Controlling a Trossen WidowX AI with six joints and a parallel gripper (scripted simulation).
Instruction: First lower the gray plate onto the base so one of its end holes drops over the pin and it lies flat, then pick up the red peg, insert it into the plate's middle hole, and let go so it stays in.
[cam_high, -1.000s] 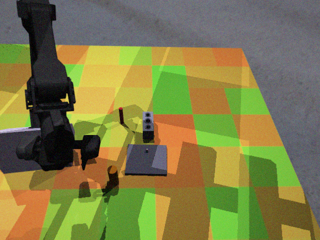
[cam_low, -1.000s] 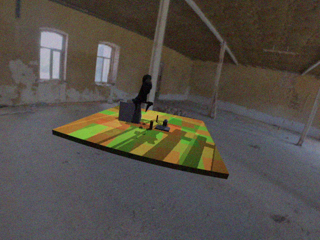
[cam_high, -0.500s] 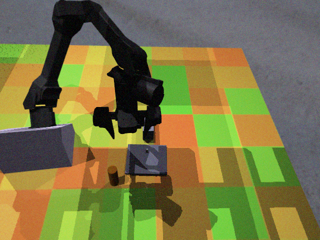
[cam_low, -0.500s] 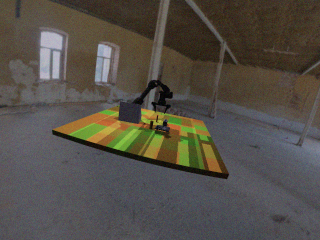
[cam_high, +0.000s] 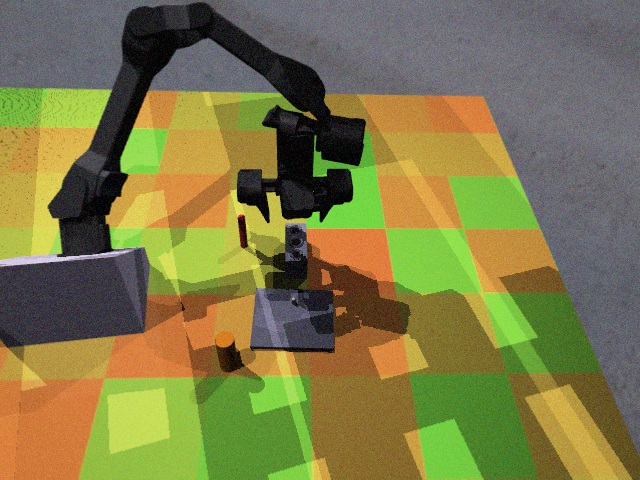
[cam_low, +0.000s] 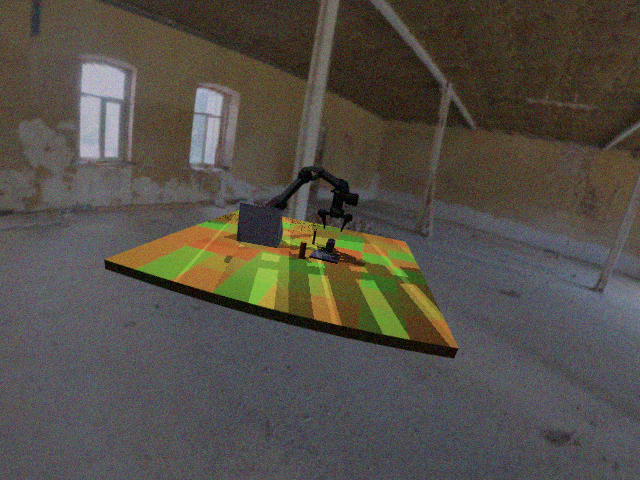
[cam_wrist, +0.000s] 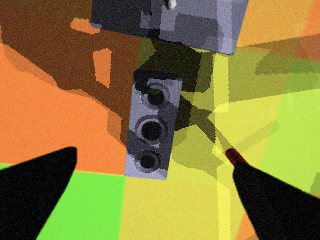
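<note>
Now: gripper tip 7 cm above the gray plate. Round my gripper tip: orange cylinder (11 cm behind, 22 cm to the right, 7 cm below); then red peg (10 cm behind, 4 cm to the left, 7 cm below); then dark square base (12 cm to the right, 10 cm below).
</note>
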